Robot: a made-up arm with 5 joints. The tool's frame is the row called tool. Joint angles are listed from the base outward. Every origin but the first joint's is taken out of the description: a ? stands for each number. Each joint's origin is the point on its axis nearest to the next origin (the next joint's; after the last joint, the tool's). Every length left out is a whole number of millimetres.
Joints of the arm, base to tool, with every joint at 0 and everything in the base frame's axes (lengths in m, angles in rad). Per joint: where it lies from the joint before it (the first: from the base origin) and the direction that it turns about. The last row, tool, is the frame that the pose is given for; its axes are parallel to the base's.
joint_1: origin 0 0.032 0.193 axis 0 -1 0
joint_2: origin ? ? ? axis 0 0 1
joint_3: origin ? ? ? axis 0 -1 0
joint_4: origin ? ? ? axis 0 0 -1
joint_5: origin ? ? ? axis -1 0 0
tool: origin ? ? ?
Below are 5 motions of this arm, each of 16 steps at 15 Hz.
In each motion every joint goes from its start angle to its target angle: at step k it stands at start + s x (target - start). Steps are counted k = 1, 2, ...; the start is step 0. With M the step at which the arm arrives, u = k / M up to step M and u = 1 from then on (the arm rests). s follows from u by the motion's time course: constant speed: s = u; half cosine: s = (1 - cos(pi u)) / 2; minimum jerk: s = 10 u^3 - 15 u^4 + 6 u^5.
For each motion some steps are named. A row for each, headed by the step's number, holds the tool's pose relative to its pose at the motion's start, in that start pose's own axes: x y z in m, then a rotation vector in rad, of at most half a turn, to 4 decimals.
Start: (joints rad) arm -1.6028 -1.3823 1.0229 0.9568 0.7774
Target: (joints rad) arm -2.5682 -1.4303 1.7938 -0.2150 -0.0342
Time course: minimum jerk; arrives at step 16
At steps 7, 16:
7: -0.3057 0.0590 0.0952 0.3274 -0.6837 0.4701
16: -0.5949 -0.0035 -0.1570 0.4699 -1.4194 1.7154

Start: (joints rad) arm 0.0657 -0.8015 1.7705 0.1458 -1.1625
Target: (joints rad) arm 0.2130 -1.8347 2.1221 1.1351 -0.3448
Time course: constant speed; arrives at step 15
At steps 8, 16:
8: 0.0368 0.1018 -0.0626 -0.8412 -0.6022 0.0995
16: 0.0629 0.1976 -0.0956 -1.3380 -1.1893 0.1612

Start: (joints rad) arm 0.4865 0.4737 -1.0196 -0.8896 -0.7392
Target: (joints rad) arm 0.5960 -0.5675 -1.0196 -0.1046 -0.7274
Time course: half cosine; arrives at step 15
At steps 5, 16:
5: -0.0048 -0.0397 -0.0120 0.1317 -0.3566 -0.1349
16: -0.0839 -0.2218 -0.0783 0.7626 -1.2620 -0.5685

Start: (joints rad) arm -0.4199 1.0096 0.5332 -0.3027 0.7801
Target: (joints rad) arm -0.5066 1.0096 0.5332 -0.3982 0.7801
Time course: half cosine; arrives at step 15
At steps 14, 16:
14: -0.0202 -0.0104 -0.0263 0.0744 -0.0252 0.0560
16: -0.0205 -0.0105 -0.0266 0.0752 -0.0255 0.0565

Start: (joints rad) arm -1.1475 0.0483 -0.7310 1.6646 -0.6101
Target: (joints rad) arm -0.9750 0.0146 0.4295 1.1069 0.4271
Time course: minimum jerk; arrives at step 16
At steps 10, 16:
10: -0.0929 -0.2076 0.0855 0.2221 -0.0178 0.3474
16: -0.1318 -0.3002 0.0762 0.3056 -0.1928 0.4246

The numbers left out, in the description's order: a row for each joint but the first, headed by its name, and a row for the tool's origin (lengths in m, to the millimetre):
joint_2: 0.035 0 0.402
joint_3: 0.067 -0.312 0
joint_4: -0.116 0 0.165
joint_5: 0.079 0.148 0
tool: 0 0.139 0.027

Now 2 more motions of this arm.
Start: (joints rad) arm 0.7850 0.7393 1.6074 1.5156 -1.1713
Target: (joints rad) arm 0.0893 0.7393 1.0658 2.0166 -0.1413
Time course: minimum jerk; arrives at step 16
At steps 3, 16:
3: 0.0153 -0.0110 -0.0128 -0.1017 -0.0424 -0.0210
16: 0.3171 -0.4521 0.0694 -2.0193 -0.7373 -0.7776

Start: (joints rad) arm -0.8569 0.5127 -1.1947 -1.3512 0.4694
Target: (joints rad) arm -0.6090 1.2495 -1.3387 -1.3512 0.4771
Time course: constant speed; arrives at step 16
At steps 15, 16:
15: 0.1827 0.0764 0.0252 -0.1865 0.5937 0.3464
16: 0.1991 0.0839 0.0233 -0.1960 0.6381 0.3636

